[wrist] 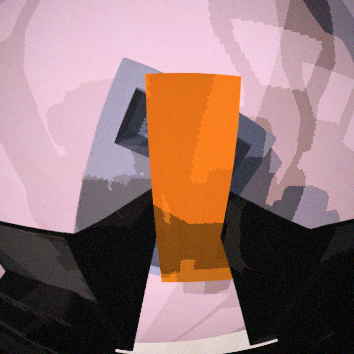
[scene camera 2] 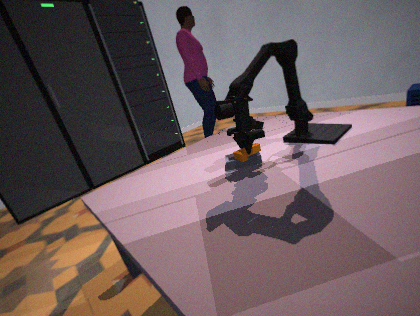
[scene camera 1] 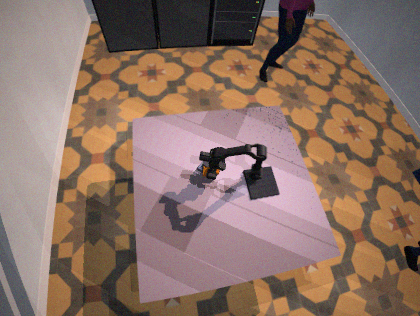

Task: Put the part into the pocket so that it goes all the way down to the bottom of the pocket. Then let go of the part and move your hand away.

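Where they show: gripper, fingertip midpoint: (wrist: 186, 195) (scene camera 2: 246, 153) (scene camera 1: 210, 170); arm's base, origin of the base link: (scene camera 2: 301, 132) (scene camera 1: 254, 176).
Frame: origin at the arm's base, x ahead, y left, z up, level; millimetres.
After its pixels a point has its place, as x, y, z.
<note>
The orange part (scene camera 1: 205, 171) {332, -134, 41} (scene camera 2: 240, 155) {354, -126, 37} (wrist: 192, 125) {254, -116, 41} is a long block held between the fingers of my gripper (scene camera 1: 211, 175) {292, -135, 18} (scene camera 2: 248, 151) {292, -135, 18} (wrist: 186, 195) {292, -135, 18}, which is shut on it. The blue-grey block with the pocket (scene camera 1: 199, 168) {357, -181, 11} (wrist: 105, 150) {250, -161, 12} lies on the table under the part. In the wrist view the part covers the middle of the pocket; dark pocket ends show on its left and right. The part's long side runs across the pocket's long side, clearly turned from it. The part is above the block; how large the gap is I cannot tell.
The pink table top (scene camera 1: 240, 240) {278, 363, -23} (scene camera 2: 150, 215) {697, -285, -24} carries the arm's black base plate (scene camera 1: 262, 184) {-26, 76, -5} (scene camera 2: 325, 134) {24, 102, -7}, to the right of the block. The arm's shadow falls across the table. Black cabinets (scene camera 1: 182, 22) (scene camera 2: 55, 95) and a person (scene camera 1: 290, 30) (scene camera 2: 192, 60) stand beyond the table.
</note>
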